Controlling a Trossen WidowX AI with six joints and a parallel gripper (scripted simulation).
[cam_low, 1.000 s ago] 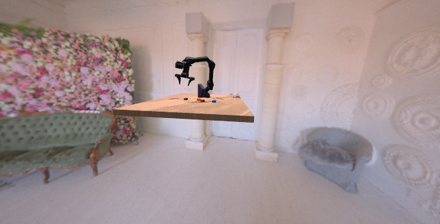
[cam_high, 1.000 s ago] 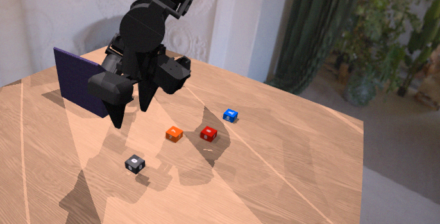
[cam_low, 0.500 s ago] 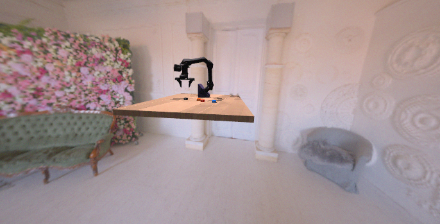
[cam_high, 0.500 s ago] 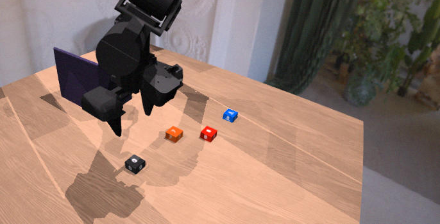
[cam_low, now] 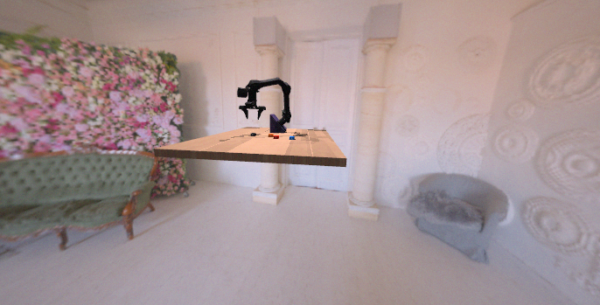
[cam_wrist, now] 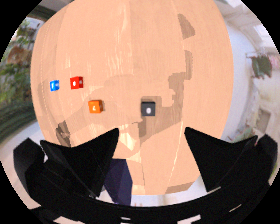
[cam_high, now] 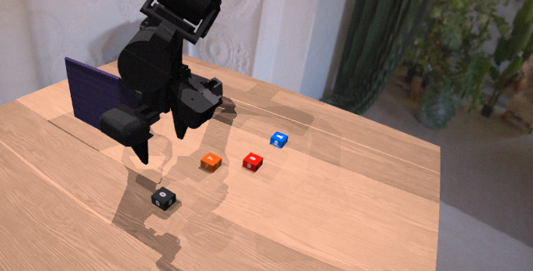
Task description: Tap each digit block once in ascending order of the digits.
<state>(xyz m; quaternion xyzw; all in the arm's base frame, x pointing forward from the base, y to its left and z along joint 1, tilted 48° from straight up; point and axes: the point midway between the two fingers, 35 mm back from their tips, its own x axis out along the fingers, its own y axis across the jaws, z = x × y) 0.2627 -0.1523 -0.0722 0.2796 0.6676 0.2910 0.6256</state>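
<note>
The black block is 11 cm below my gripper tip and 1 cm behind it. Round my gripper tip: blue block: 31 cm to the left, 11 cm below, 8 cm ahead; then orange block: 14 cm to the left, 11 cm below; then red block: 20 cm to the left, 11 cm below, 7 cm ahead.
</note>
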